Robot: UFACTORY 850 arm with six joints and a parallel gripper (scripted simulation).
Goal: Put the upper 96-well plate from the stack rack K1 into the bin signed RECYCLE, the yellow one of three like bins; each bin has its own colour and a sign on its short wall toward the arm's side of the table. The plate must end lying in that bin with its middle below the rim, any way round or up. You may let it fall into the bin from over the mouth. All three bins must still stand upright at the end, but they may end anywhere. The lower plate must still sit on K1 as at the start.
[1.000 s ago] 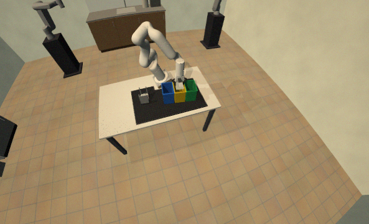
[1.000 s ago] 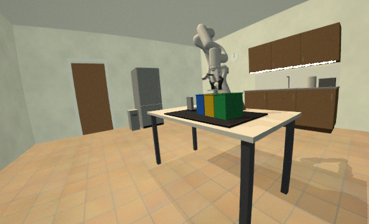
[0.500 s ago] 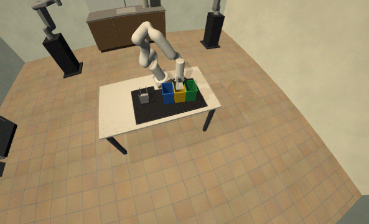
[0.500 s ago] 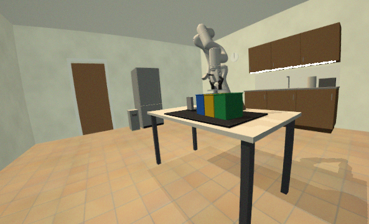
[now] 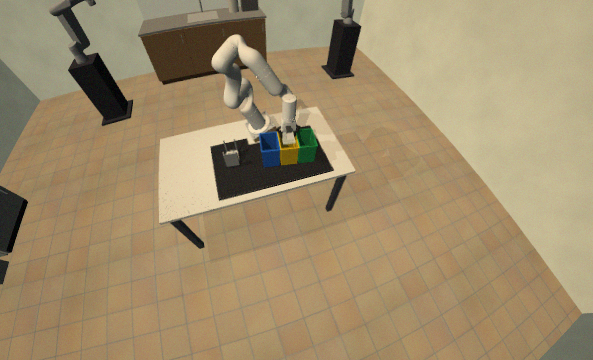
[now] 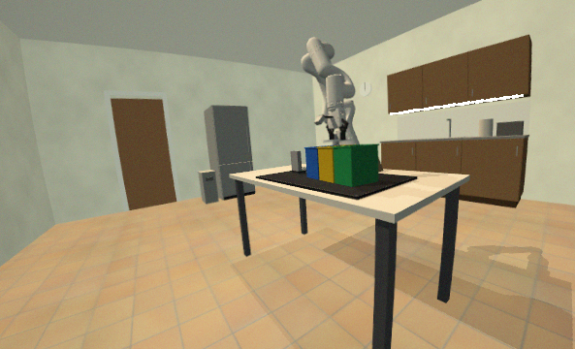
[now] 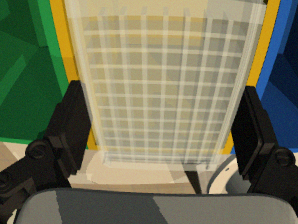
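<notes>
The 96-well plate lies 1 cm below my hand. The rest, counted from my hand: green bin: 2 cm ahead, 13 cm to the left, 13 cm below; then yellow bin: 13 cm below; then blue bin: 2 cm behind, 13 cm to the right, 13 cm below.
</notes>
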